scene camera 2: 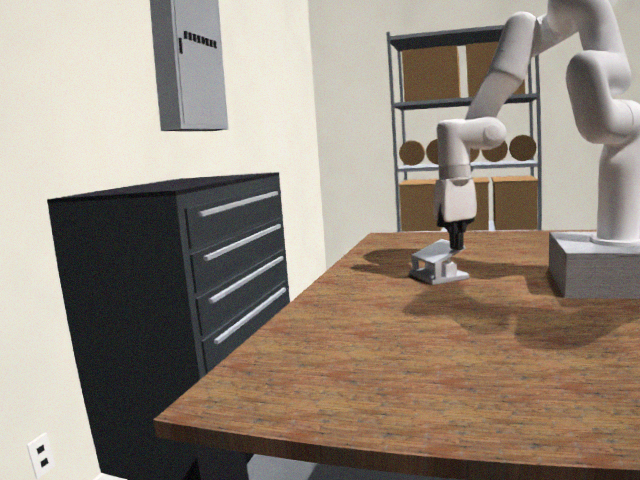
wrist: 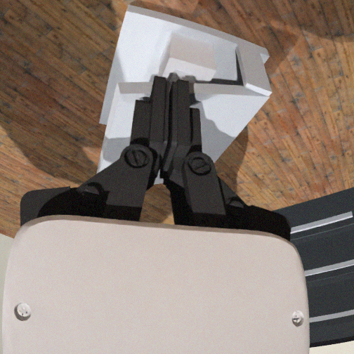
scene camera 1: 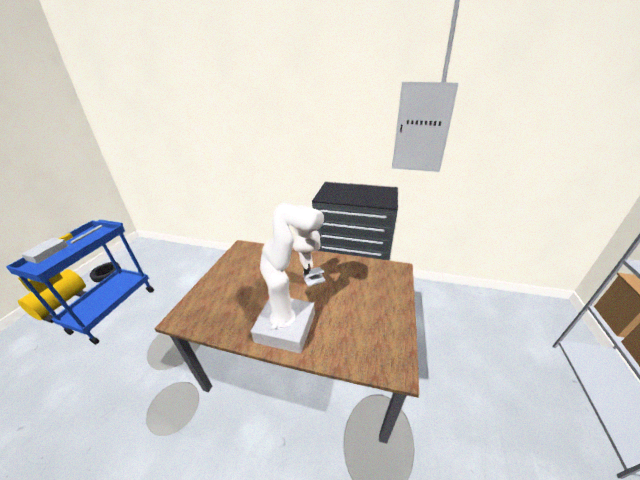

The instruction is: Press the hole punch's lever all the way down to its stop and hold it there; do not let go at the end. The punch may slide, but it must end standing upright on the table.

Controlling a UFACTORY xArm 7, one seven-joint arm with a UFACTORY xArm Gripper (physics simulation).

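Pixels of known places: gripper, fingertip midpoint: (scene camera 2: 456,248) (scene camera 1: 306,274); arm's base, link origin: (scene camera 2: 618,241) (scene camera 1: 283,317).
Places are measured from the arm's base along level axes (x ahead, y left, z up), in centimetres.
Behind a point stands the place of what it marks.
The light grey hole punch (scene camera 1: 315,281) @[x 38.8, y -5.3, z -8.4 cm] (scene camera 2: 439,279) @[x 41.0, y 3.3, z -8.4 cm] (wrist: 137,40) stands upright on the wooden table (scene camera 1: 361,320) @[x 16.3, y -38.1, z -9.6 cm] (scene camera 2: 361,361) @[x 49.0, y 48.2, z -9.6 cm] (wrist: 45,75). Its flat lever (scene camera 2: 433,251) @[x 43.0, y -3.3, z -3.0 cm] (wrist: 222,112) slopes over the base, with its raised end towards the arm's base and a gap under it in scene view 2. My gripper (scene camera 1: 307,272) @[x 37.0, y -0.3, z -1.8 cm] (scene camera 2: 456,248) @[x 37.0, y -0.3, z -1.8 cm] (wrist: 165,98) is shut and empty, pointing down. Its black fingertips are at the lever's raised edge, near the middle of its width, and appear to touch it. The fingers hide part of the lever, and the exact contact is hidden.
The arm's grey base block (scene camera 1: 283,330) @[x -6.9, y -3.1, z -0.1 cm] (scene camera 2: 594,271) @[x 7.7, y 12.8, z -3.7 cm] stands on the table beside the punch. A dark drawer cabinet (scene camera 1: 356,196) (scene camera 2: 129,310) (wrist: 325,255) stands beyond the table edge. A blue cart (scene camera 1: 98,298) and a shelf rack (scene camera 2: 391,129) stand farther off.
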